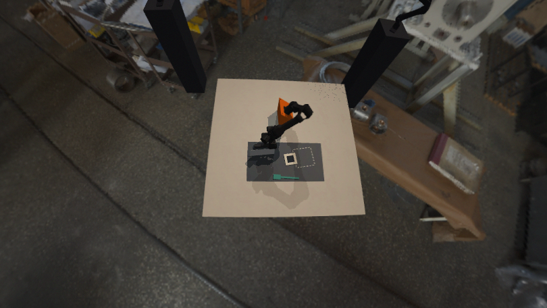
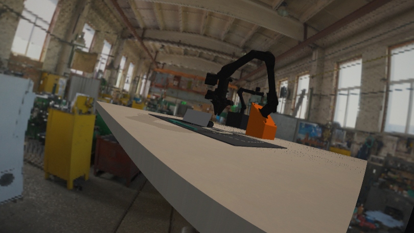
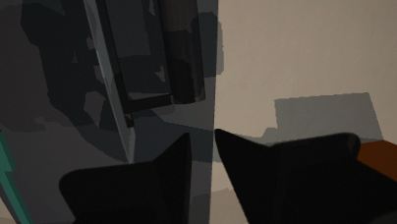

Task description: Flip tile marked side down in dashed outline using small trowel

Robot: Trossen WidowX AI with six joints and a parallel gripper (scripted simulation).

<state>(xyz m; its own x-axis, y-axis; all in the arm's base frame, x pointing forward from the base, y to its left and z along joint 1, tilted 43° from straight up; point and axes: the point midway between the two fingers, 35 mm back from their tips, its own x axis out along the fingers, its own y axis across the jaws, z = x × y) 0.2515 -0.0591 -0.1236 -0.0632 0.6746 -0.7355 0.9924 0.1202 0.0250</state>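
My gripper tip is 15 cm short of the dark mat, 13 cm to the right of it and 9 cm above it. The rest, counted from my gripper tip: tile 17 cm to the left, 13 cm ahead, 7 cm below.
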